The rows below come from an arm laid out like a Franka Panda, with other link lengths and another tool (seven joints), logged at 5 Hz.
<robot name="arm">
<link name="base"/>
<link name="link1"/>
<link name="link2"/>
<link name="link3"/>
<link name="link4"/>
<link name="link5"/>
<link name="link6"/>
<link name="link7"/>
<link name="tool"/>
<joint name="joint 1" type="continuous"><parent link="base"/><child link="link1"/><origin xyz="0.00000 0.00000 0.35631" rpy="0.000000 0.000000 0.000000"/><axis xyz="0 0 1"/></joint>
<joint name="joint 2" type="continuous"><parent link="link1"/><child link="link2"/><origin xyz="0.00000 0.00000 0.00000" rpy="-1.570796 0.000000 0.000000"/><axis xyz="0 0 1"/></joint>
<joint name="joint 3" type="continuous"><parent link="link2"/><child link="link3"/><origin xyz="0.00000 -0.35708 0.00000" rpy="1.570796 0.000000 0.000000"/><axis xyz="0 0 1"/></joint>
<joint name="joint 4" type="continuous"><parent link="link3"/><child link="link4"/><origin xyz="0.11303 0.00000 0.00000" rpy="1.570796 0.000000 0.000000"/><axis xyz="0 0 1"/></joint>
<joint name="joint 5" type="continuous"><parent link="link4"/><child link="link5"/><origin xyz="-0.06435 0.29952 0.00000" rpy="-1.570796 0.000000 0.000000"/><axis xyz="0 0 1"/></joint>
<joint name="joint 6" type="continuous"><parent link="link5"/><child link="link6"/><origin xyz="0.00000 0.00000 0.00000" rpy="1.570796 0.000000 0.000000"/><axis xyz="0 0 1"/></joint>
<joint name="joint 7" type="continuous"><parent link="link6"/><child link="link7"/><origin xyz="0.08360 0.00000 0.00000" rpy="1.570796 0.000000 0.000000"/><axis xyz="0 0 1"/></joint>
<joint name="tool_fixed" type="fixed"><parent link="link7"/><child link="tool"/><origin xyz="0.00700 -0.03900 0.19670" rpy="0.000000 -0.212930 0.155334"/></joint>
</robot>
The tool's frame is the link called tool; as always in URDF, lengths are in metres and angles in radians. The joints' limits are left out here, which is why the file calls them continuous.
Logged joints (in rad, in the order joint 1, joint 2, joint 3, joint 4, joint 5, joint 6, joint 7), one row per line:
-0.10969 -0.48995 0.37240 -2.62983 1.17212 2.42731 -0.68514
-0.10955 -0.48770 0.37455 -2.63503 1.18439 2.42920 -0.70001
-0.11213 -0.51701 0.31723 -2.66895 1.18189 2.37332 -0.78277
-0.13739 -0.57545 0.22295 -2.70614 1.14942 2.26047 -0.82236
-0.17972 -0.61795 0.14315 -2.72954 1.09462 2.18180 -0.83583
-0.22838 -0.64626 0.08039 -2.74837 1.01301 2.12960 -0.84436
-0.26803 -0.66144 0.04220 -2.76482 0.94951 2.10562 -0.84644
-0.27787 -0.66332 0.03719 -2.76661 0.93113 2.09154 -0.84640
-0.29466 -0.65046 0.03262 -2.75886 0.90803 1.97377 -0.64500
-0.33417 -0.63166 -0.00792 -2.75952 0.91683 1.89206 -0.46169
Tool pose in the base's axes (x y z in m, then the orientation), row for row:
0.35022 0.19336 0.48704 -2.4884 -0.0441 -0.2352
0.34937 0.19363 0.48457 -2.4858 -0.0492 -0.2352
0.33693 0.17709 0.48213 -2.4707 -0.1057 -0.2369
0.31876 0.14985 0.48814 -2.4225 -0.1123 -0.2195
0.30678 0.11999 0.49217 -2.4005 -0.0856 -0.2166
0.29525 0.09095 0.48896 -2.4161 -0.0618 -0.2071
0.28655 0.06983 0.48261 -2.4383 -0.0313 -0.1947
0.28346 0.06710 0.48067 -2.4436 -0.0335 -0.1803
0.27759 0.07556 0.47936 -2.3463 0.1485 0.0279
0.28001 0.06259 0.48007 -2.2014 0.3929 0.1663
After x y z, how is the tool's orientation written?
As a rotation vector, in radians.
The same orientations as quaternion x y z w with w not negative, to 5 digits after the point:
-0.94461 -0.01674 -0.08928 0.31538
-0.94417 -0.01869 -0.08934 0.31656
-0.94130 -0.04027 -0.09026 0.32277
-0.93342 -0.04327 -0.08458 0.34599
-0.92979 -0.03316 -0.08390 0.35687
-0.93290 -0.02386 -0.07997 0.35033
-0.93711 -0.01203 -0.07483 0.34070
-0.93825 -0.01286 -0.06923 0.33872
-0.92101 0.05829 0.01095 0.38501
-0.88416 0.15780 0.06679 0.43462

